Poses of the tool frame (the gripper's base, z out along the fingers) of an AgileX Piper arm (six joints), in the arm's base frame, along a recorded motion.
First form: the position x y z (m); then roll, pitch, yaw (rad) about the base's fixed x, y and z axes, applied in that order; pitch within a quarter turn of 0, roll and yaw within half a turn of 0.
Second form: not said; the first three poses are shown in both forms.
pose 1, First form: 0.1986 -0.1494 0.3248 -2.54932 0.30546 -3.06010
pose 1, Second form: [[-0.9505 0.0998 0.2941 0.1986], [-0.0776 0.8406 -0.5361 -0.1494], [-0.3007 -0.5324 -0.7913 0.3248], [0 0 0 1]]
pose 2, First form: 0.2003 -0.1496 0.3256 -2.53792 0.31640 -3.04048
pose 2, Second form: [[-0.9455 0.0926 0.3121 0.2003], [-0.0959 0.8369 -0.5389 -0.1496], [-0.3111 -0.5395 -0.7824 0.3256], [0 0 0 1]]
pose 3, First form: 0.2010 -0.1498 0.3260 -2.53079 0.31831 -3.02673
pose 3, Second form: [[-0.9435 0.0844 0.3204 0.2010], [-0.1089 0.8344 -0.5404 -0.1498], [-0.3130 -0.5447 -0.7780 0.3260], [0 0 0 1]]
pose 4, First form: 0.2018 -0.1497 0.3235 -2.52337 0.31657 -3.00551
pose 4, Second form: [[-0.9415 0.0682 0.3300 0.2018], [-0.1289 0.8319 -0.5398 -0.1497], [-0.3113 -0.5508 -0.7744 0.3235], [0 0 0 1]]
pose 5, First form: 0.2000 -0.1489 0.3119 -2.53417 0.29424 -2.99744
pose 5, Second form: [[-0.9471 0.0459 0.3177 0.2000], [-0.1375 0.8364 -0.5306 -0.1489], [-0.2900 -0.5462 -0.7858 0.3119], [0 0 0 1]]
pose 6, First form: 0.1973 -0.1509 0.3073 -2.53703 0.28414 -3.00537
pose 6, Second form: [[-0.9510 0.0461 0.3057 0.1973], [-0.1304 0.8368 -0.5318 -0.1509], [-0.2803 -0.5456 -0.7898 0.3073], [0 0 0 1]]
